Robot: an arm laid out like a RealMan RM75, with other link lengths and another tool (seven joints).
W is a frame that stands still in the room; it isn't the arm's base.
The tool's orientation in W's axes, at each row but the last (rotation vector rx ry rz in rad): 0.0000, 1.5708, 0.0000; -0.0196, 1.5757, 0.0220; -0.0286, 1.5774, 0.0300; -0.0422, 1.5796, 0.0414; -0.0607, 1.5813, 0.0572; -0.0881, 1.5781, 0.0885; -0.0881, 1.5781, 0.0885; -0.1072, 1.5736, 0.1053; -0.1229, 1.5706, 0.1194; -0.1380, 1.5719, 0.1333; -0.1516, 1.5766, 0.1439
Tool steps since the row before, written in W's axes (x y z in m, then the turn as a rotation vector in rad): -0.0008, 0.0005, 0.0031, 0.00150, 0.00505, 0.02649; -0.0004, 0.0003, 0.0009, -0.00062, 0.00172, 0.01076; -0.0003, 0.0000, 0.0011, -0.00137, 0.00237, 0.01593; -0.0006, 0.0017, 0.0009, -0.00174, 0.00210, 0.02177; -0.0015, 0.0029, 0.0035, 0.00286, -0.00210, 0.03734; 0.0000, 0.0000, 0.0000, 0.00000, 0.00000, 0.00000; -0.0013, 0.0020, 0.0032, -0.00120, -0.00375, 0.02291; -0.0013, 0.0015, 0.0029, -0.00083, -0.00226, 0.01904; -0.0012, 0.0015, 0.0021, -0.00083, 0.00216, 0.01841; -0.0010, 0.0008, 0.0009, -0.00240, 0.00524, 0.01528; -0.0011, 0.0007, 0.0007, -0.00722, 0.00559, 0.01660
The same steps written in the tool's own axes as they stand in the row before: -0.0031, 0.0005, -0.0008, -0.02649, 0.00505, 0.00150; -0.0009, 0.0003, -0.0004, -0.01075, 0.00175, -0.00063; -0.0011, 0.0000, -0.0003, -0.01592, 0.00244, -0.00139; -0.0009, 0.0017, -0.0005, -0.02175, 0.00218, -0.00183; -0.0035, 0.0030, -0.0013, -0.03736, -0.00238, 0.00227; 0.0000, 0.0000, 0.0000, 0.00000, 0.00000, 0.00000; -0.0032, 0.0021, -0.0011, -0.02290, -0.00357, -0.00182; -0.0029, 0.0017, -0.0011, -0.01903, -0.00214, -0.00123; -0.0021, 0.0017, -0.0010, -0.01841, 0.00223, -0.00055; -0.0009, 0.0010, -0.0009, -0.01529, 0.00554, -0.00155; -0.0007, 0.0009, -0.0010, -0.01656, 0.00678, -0.00624
